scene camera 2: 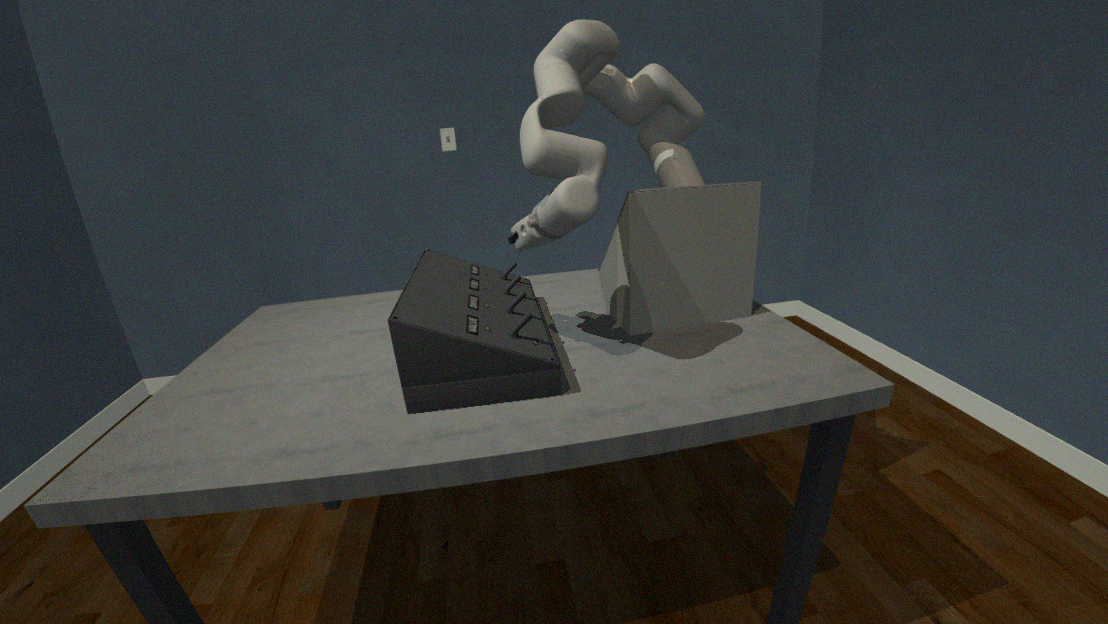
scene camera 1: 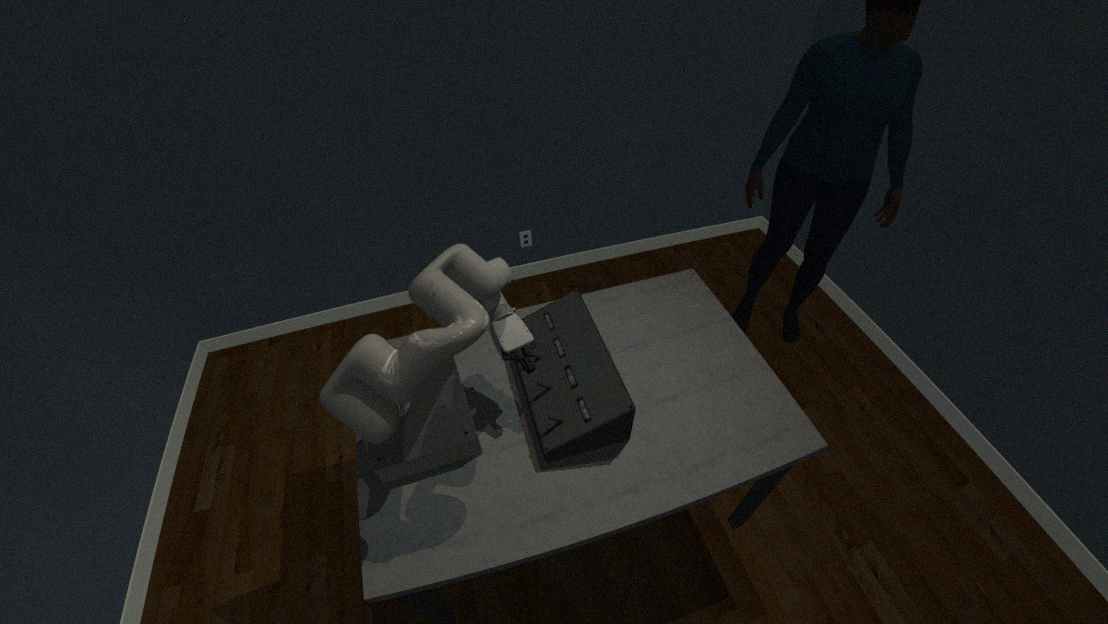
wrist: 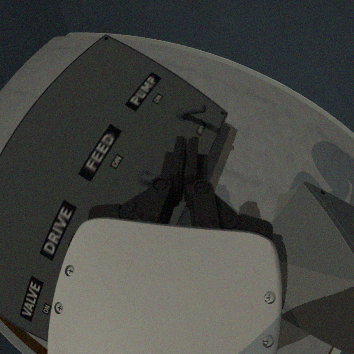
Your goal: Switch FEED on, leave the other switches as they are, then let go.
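Seen in the pictures: gripper, fingertip midpoint: (scene camera 1: pixel 532 371) (wrist: pixel 187 150); arm's base, link origin: (scene camera 2: pixel 696 218).
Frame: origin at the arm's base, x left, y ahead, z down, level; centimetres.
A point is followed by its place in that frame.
A dark sloped switch panel (scene camera 1: pixel 600 372) {z 6.9, x -9.8, y 58.1 cm} (scene camera 2: pixel 441 290) {z 7.6, x 4.3, y 57.7 cm} (wrist: pixel 30 165) {z 7.3, x 0.5, y 58.2 cm} stands on the table, with labels PUMP, FEED, DRIVE and VALVE. The FEED lever (scene camera 1: pixel 541 392) {z 14.1, x -4.6, y 41.5 cm} (scene camera 2: pixel 514 285) {z 11.3, x -4.2, y 42.1 cm} is second from the PUMP end; in the wrist view its base is mostly hidden by my finger. In scene camera 2, the FEED lever leans toward the panel's low edge, parallel to the PUMP lever (scene camera 2: pixel 509 272) {z 11.5, x -16.0, y 41.3 cm} (wrist: pixel 195 112) {z 10.4, x -15.8, y 40.5 cm}, DRIVE lever (scene camera 2: pixel 517 303) {z 11.3, x 7.9, y 43.6 cm} and VALVE lever (scene camera 2: pixel 524 325) {z 11.0, x 19.8, y 44.5 cm}. My gripper (scene camera 1: pixel 530 365) {z 2.0, x -5.2, y 39.2 cm} (scene camera 2: pixel 512 238) {z 2.0, x -5.2, y 39.2 cm} (wrist: pixel 187 150) {z 2.0, x -5.2, y 39.2 cm} is shut and empty, above the panel and apart from the levers.
The grey table (scene camera 1: pixel 697 372) {z 22.0, x -13.0, y 93.2 cm} (scene camera 2: pixel 271 418) {z 22.0, x 18.0, y 90.0 cm} carries the panel and a large pale block (scene camera 1: pixel 434 453) {z 14.2, x -12.5, y 6.8 cm} (scene camera 2: pixel 697 255) {z 6.0, x 8.7, y 4.8 cm} beside the arm's base. A person (scene camera 1: pixel 852 116) stands beyond the table's far right corner. The room is dim.
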